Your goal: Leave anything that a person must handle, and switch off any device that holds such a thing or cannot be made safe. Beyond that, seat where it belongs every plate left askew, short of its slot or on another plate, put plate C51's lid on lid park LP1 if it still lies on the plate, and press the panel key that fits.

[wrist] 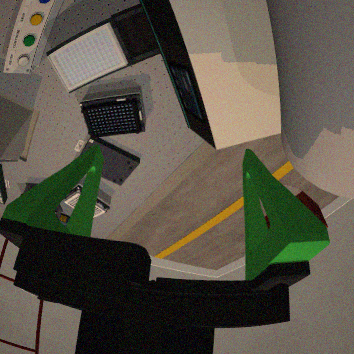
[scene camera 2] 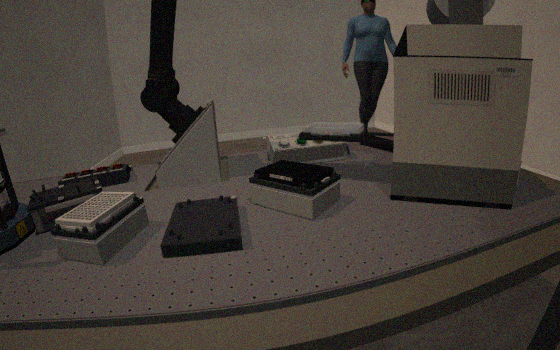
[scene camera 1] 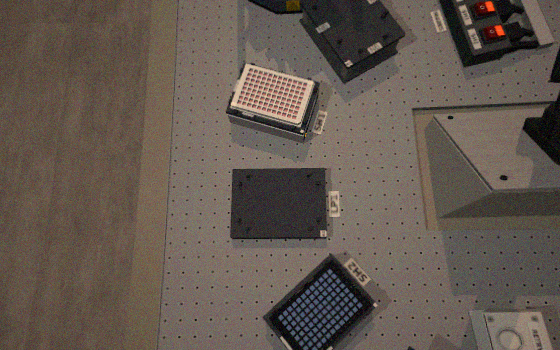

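Where they show: gripper, fingertip midpoint: (wrist: 169, 152); arm's base, link origin: (scene camera 2: 190, 125).
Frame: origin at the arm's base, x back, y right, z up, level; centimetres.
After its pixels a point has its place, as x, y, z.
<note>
My gripper (wrist: 169, 152) {-32.2, -46.1, 27.5} is open and empty, high above the bench. A white plate with pink wells (scene camera 1: 275, 94) {-42.2, 10.6, -6.1} (scene camera 2: 95, 207) {-43.6, 10.6, -6.0} lies on shaker SH1 (scene camera 1: 267, 127) {-43.3, 5.7, -8.0} (scene camera 2: 102, 246) {-49.9, 7.6, -10.0}, a little off line with its black nest. A black plate with blue wells (scene camera 1: 320, 310) {-34.0, -24.2, -6.0} (wrist: 112, 118) {-34.1, -24.7, -6.4} lies on shaker SH2 (scene camera 2: 285, 201) {-38.5, -21.8, -10.4}. Lid park LP1 (scene camera 1: 278, 203) {-41.2, -7.6, -10.6} (scene camera 2: 202, 225) {-44.3, -7.5, -10.5} (wrist: 119, 162) {-44.2, -10.3, -10.5} is bare. A pale plate (wrist: 90, 57) {-22.8, -37.3, -0.1} (scene camera 2: 332, 128) {-25.7, -34.7, -0.3} lies on the large device's tray. The panel (scene camera 2: 310, 151) {-8.5, -33.6, -9.3} has a white key (wrist: 23, 60) {-8.5, -26.6, -6.0}, a green key (wrist: 28, 40) {-7.7, -31.5, -6.0} and a yellow key (wrist: 36, 19) {-7.2, -36.4, -6.0}.
The large device (scene camera 2: 460, 115) {-45.0, -53.1, 4.3} (wrist: 242, 85) {-36.4, -51.6, 20.1} stands beside SH2. A black nest block (scene camera 1: 350, 30) {-29.3, 23.6, -6.9} and a switch box with lit red switches (scene camera 1: 485, 8) {-5.8, 28.2, -7.9} (scene camera 2: 115, 167) {-6.0, 23.5, -8.2} stand past SH1. The arm's wedge base (scene camera 1: 480, 150) {-12.1, -1.1, 0.2} (scene camera 2: 192, 150) {-14.3, -2.4, -4.5} is near LP1. A person (scene camera 2: 371, 45) stands behind the bench.
</note>
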